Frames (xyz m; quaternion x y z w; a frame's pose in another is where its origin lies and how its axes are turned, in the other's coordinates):
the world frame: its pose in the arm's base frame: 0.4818 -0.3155 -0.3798 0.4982 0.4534 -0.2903 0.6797
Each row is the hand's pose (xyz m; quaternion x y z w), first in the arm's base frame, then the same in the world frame.
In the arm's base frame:
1: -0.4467 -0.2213 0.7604 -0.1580 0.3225 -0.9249 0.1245
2: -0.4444 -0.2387 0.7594 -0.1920 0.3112 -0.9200 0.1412
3: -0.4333 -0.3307 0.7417 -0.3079 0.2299 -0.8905 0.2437
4: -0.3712 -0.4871 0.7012 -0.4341 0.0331 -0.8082 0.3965
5: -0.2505 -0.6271 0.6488 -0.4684 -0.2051 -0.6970 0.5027
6: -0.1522 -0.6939 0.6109 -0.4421 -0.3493 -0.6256 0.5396
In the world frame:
1: -1.4174 -0.2823 -0.2868 0.1563 -0.3439 -0.8248 0.4206
2: -1.4165 -0.2866 -0.2698 0.1259 -0.3666 -0.8264 0.4085
3: -1.4011 -0.3153 -0.1813 0.0063 -0.4872 -0.7886 0.3750
4: -1.3473 -0.3319 -0.0176 -0.1358 -0.6859 -0.6475 0.3029
5: -1.2571 -0.2984 0.1487 -0.1933 -0.8505 -0.4380 0.2177
6: -1.1853 -0.2532 0.2401 -0.1843 -0.9221 -0.2950 0.1697

